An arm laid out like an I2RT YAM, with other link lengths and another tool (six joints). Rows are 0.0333 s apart.
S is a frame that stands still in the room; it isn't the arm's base.
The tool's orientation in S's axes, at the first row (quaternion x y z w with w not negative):
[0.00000, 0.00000, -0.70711, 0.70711]
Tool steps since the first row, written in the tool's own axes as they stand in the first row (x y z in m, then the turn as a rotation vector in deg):
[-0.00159, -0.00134, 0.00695, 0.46, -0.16, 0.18]
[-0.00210, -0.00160, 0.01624, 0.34, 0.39, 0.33]
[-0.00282, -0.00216, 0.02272, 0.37, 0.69, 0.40]
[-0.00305, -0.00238, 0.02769, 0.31, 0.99, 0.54]
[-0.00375, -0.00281, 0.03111, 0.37, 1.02, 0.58]
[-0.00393, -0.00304, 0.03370, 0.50, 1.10, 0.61]
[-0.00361, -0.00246, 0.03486, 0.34, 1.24, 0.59]
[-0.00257, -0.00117, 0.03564, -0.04, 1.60, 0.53]
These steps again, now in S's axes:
[-0.00134, 0.00159, 0.00695, -0.16, -0.46, 0.18]
[-0.00160, 0.00210, 0.01624, 0.39, -0.34, 0.33]
[-0.00216, 0.00282, 0.02272, 0.69, -0.37, 0.40]
[-0.00238, 0.00305, 0.02769, 0.99, -0.31, 0.54]
[-0.00281, 0.00375, 0.03111, 1.02, -0.37, 0.58]
[-0.00304, 0.00393, 0.03370, 1.10, -0.50, 0.61]
[-0.00246, 0.00361, 0.03486, 1.24, -0.34, 0.59]
[-0.00117, 0.00257, 0.03564, 1.60, 0.04, 0.53]

